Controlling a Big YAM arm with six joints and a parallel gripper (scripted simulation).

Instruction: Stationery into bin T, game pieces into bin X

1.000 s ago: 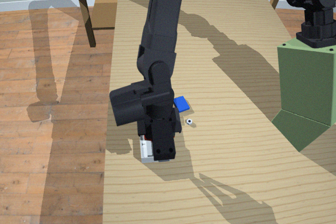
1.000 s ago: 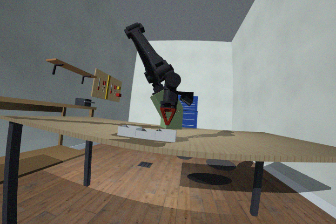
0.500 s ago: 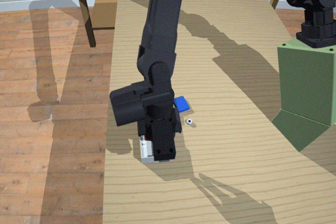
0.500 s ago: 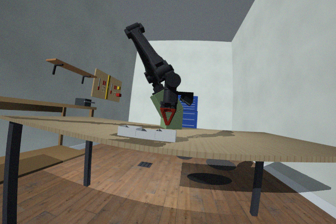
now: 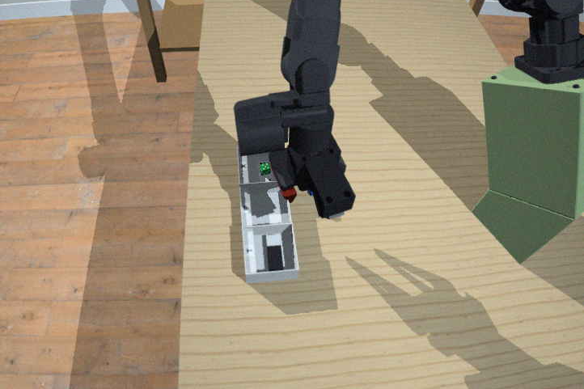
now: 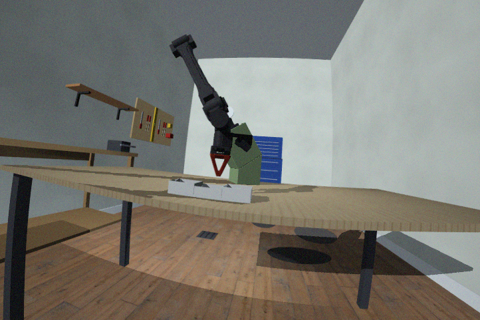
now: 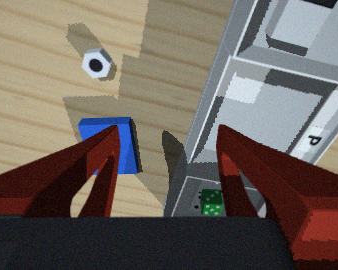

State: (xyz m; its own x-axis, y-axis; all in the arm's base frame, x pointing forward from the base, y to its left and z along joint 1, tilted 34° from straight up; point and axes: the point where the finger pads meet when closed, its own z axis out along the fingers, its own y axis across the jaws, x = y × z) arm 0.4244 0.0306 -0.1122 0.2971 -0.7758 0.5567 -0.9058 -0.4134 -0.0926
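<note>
My hand is 70 mm to the left of the flat blue block, 70 mm above it and 30 mm past it. Also, from my hand: grey bin tray: 60 mm ahead, 50 mm below; hex nut: 70 mm below, 50 mm behind; black-and-white eraser: 80 mm to the left, 60 mm below, 50 mm ahead.
</note>
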